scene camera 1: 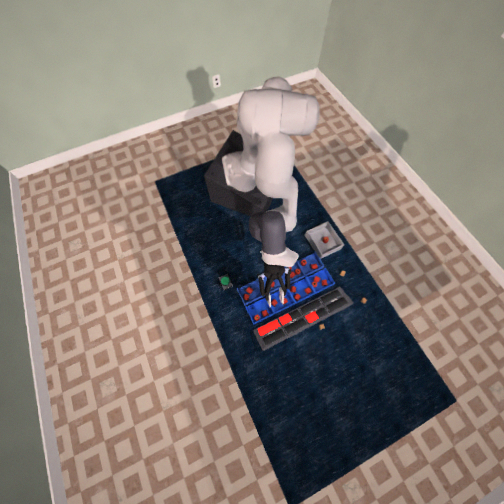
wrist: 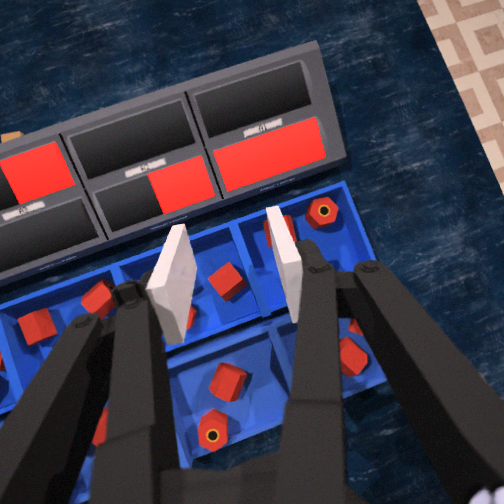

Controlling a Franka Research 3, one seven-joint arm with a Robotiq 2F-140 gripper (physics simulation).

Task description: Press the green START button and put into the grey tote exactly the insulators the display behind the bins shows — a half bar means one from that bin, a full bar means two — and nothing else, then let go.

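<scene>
My gripper [wrist: 230, 270] is open and empty, hovering over the blue bins [scene camera 1: 286, 292], fingers straddling a red insulator [wrist: 227, 281] in a bin of the row nearest the display. It also shows in the scene view [scene camera 1: 276, 299]. The display [wrist: 165, 160] behind the bins shows a full red bar [wrist: 270, 152] at the right end, a half bar [wrist: 182, 182] beside it and another red bar [wrist: 37, 171] cut off at the left. The grey tote [scene camera 1: 324, 240] holds one red insulator [scene camera 1: 325, 239]. The green START button [scene camera 1: 225, 281] sits left of the bins.
Several red insulators lie in the other bins, some hexagonal with a yellow-ringed hole [wrist: 322, 212]. Three small tan blocks [scene camera 1: 343, 273] lie on the dark blue rug right of the bins. The robot base [scene camera 1: 235, 185] stands behind the bins.
</scene>
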